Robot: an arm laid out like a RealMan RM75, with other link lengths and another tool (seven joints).
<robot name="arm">
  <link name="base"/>
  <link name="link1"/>
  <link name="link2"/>
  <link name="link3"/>
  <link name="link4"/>
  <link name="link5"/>
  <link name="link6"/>
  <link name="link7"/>
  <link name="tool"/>
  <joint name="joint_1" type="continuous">
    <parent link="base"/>
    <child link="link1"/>
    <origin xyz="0 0 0.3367"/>
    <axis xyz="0 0 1"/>
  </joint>
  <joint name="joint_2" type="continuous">
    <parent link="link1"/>
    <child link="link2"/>
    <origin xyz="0 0 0"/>
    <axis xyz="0 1 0"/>
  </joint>
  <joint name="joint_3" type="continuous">
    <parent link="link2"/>
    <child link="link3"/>
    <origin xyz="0 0 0.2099"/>
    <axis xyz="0 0 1"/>
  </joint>
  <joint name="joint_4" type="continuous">
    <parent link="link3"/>
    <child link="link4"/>
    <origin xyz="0 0 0"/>
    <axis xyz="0 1 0"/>
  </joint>
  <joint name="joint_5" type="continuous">
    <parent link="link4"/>
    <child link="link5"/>
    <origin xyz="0 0 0.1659"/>
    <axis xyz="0 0 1"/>
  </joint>
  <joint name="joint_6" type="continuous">
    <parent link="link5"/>
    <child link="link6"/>
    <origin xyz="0 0 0"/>
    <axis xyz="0 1 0"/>
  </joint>
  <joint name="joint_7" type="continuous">
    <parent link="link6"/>
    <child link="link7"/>
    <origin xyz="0 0 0.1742"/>
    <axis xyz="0 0 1"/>
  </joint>
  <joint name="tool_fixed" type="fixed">
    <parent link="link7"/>
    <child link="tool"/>
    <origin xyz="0.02 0.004 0.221" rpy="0 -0.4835 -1.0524"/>
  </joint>
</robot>
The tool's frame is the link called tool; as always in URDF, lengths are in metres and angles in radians. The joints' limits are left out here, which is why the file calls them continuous.
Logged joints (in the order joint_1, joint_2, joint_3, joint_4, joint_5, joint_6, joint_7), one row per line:
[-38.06 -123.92 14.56 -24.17 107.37 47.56 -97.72]
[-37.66 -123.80 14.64 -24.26 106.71 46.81 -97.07]
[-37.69 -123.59 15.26 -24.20 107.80 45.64 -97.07]
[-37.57 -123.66 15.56 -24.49 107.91 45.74 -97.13]
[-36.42 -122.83 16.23 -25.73 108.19 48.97 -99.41]
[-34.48 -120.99 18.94 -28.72 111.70 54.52 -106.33]
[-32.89 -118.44 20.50 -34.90 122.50 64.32 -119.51]
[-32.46 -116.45 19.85 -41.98 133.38 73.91 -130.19]
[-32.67 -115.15 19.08 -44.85 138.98 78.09 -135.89]
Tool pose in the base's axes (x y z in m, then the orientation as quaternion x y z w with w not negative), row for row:
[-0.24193 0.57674 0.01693 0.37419 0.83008 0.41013 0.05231]
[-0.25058 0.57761 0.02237 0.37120 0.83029 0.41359 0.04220]
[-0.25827 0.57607 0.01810 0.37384 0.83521 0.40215 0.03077]
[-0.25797 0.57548 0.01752 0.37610 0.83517 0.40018 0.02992]
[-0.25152 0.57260 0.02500 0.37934 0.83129 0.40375 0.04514]
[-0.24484 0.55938 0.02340 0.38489 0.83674 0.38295 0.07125]
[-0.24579 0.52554 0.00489 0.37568 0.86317 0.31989 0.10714]
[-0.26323 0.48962 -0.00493 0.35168 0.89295 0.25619 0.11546]
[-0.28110 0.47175 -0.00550 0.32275 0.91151 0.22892 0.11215]
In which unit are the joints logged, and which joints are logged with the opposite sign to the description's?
The joints are logged in degrees. Opposite sign: joint_4.
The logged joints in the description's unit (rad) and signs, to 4 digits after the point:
[-0.6643 -2.1628 0.2541 0.4218 1.8740 0.8301 -1.7055]
[-0.6573 -2.1607 0.2555 0.4234 1.8624 0.8170 -1.6942]
[-0.6578 -2.1571 0.2663 0.4224 1.8815 0.7966 -1.6942]
[-0.6557 -2.1583 0.2716 0.4274 1.8834 0.7983 -1.6952]
[-0.6356 -2.1438 0.2833 0.4491 1.8883 0.8547 -1.7350]
[-0.6018 -2.1117 0.3306 0.5013 1.9495 0.9516 -1.8558]
[-0.5740 -2.0672 0.3578 0.6091 2.1380 1.1226 -2.0858]
[-0.5665 -2.0324 0.3464 0.7327 2.3279 1.2900 -2.2722]
[-0.5702 -2.0097 0.3330 0.7828 2.4257 1.3629 -2.3717]

